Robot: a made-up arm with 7 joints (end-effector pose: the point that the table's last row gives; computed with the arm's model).
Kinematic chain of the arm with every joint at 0, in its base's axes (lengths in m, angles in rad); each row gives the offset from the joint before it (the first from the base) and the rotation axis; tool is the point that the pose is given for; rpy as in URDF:
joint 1: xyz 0 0 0.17 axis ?
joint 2: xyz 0 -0.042 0.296 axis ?
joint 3: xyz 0 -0.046 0.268 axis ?
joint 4: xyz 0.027 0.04 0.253 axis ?
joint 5: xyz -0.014 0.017 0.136 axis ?
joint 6: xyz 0 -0.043 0.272 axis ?
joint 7: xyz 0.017 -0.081 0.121 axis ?
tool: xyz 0 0 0 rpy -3.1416 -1.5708 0
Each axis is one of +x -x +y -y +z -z.
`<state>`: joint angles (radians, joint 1 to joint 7).
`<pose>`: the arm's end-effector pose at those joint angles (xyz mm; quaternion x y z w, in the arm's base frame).
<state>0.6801 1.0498 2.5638 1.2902 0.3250 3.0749 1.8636</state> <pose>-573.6 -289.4 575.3 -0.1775 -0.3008 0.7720 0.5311</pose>
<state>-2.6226 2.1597 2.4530 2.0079 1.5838 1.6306 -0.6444</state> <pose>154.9 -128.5 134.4 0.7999 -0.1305 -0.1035 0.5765</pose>
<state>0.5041 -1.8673 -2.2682 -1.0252 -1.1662 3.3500 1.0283</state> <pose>363.0 346.5 127.8 0.2089 -0.8540 0.4000 0.2590</pose>
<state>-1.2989 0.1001 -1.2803 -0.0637 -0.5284 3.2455 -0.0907</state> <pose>-71.4 131.7 1256.6 -0.0889 0.7476 -0.0676 0.6546</pose>
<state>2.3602 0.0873 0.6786 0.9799 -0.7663 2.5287 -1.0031</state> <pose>-90.2 6.4 1306.8 0.2818 0.1663 -0.6715 0.6649</pose>
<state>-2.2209 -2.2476 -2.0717 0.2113 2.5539 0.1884 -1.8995</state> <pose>-735.3 -412.4 -210.7 -0.9147 0.3206 -0.2388 0.0590</pose>
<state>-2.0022 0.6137 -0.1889 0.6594 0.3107 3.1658 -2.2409</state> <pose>-62.4 323.2 1184.1 -0.6858 -0.1807 -0.3578 0.6075</pose>
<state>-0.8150 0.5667 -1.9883 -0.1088 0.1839 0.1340 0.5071</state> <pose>-446.3 411.9 1323.9 -0.2015 -0.6466 0.4943 0.5450</pose>
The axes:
joint 1: +z
joint 2: -y
joint 3: +z
joint 4: +y
joint 5: +z
joint 6: -y
joint 7: +x

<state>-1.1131 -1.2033 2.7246 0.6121 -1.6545 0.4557 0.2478</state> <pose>299.2 -824.3 1061.0 -0.6708 0.2551 -0.6515 0.2460</pose>
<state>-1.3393 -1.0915 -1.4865 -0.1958 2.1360 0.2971 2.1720</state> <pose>127.8 -987.1 857.9 0.0408 0.8895 -0.1824 0.4170</pose>
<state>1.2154 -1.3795 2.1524 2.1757 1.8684 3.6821 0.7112</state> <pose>62.4 220.6 750.8 -0.9699 0.2000 -0.0323 0.1348</pose>
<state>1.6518 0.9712 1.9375 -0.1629 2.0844 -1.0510 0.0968</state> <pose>247.5 -899.9 851.5 -0.8771 0.3679 0.0127 0.3084</pose>
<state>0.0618 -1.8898 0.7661 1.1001 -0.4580 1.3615 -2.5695</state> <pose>743.1 198.4 -51.1 -0.1385 -0.9390 -0.3106 0.0509</pose>
